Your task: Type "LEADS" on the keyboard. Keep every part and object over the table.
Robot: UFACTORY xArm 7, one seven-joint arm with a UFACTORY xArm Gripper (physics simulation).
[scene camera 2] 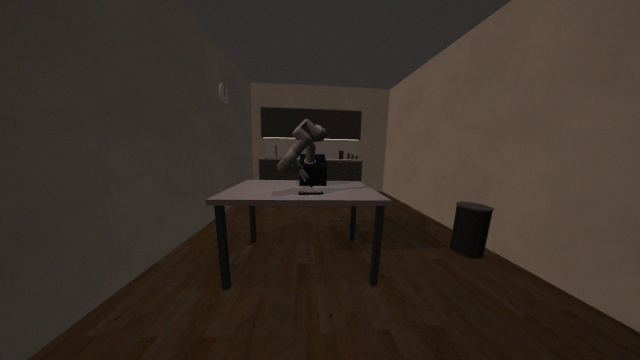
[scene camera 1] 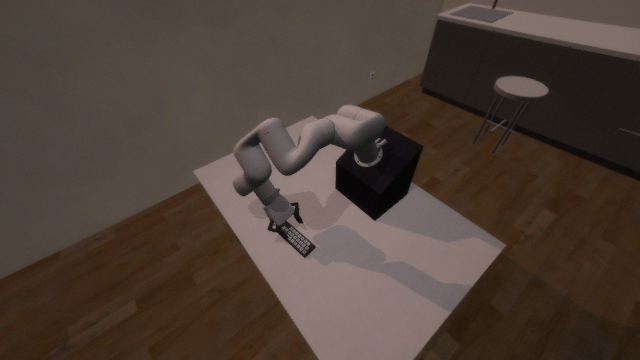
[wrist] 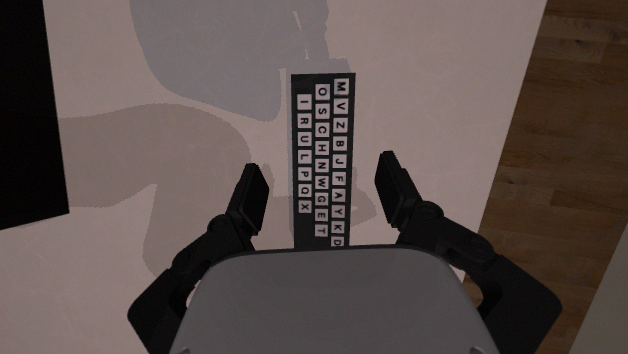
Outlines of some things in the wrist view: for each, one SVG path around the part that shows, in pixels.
The gripper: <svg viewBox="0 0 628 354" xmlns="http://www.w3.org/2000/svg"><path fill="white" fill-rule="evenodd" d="M562 304L549 288L502 254L498 255L495 253L493 246L487 239L446 218L443 210L437 204L431 201L423 201L407 170L401 168L394 152L391 150L383 151L380 154L374 182L388 224L391 224L392 228L397 228L400 232L395 244L255 250L250 239L252 236L258 236L258 232L261 231L269 195L269 186L259 166L255 163L248 163L245 165L241 178L234 189L225 214L214 217L207 226L207 232L174 257L172 267L166 269L131 304L127 318L149 354L534 354L561 314ZM201 280L187 308L187 298L195 288L195 284ZM450 265L465 271L482 291L483 301L477 308Z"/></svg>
A dark keyboard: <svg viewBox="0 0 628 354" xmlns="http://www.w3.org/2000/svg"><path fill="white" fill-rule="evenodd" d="M356 73L291 74L294 248L349 246Z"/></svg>
